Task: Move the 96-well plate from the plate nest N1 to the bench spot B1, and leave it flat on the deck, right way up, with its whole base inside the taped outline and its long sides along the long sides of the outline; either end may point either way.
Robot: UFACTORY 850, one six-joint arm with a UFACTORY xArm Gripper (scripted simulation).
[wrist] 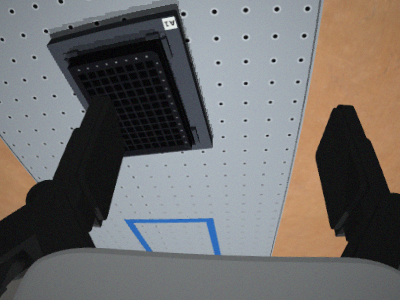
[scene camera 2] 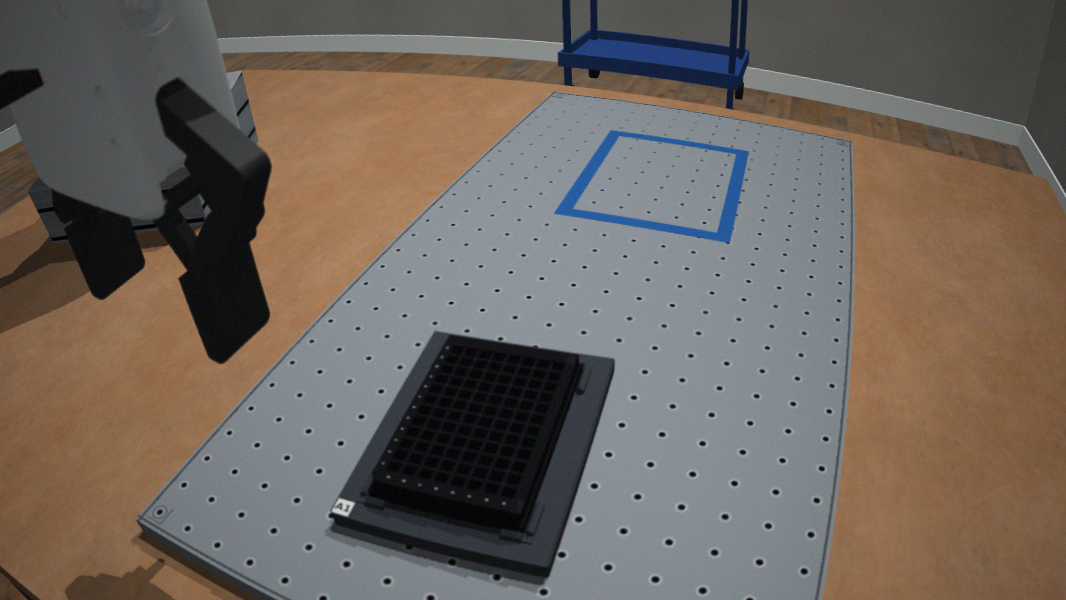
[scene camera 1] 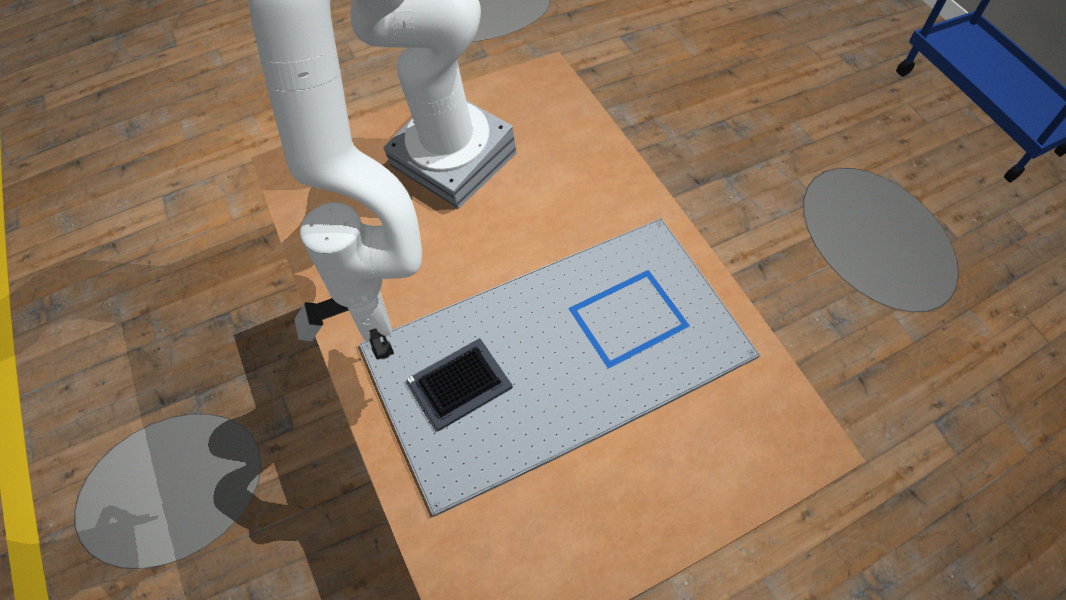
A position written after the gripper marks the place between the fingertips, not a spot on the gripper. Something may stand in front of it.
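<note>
From scene camera 1, the gripper (scene camera 1: pixel 378 333) is visible together with a black 96-well plate (scene camera 1: pixel 469 374) and a dark plate nest N1 (scene camera 1: pixel 477 402). Scene camera 2 shows the gripper (scene camera 2: pixel 174 308) and the black 96-well plate (scene camera 2: pixel 527 381). In the wrist view are the dark plate nest N1 (wrist: pixel 130 31), the black 96-well plate (wrist: pixel 156 113) and the gripper (wrist: pixel 221 125).
</note>
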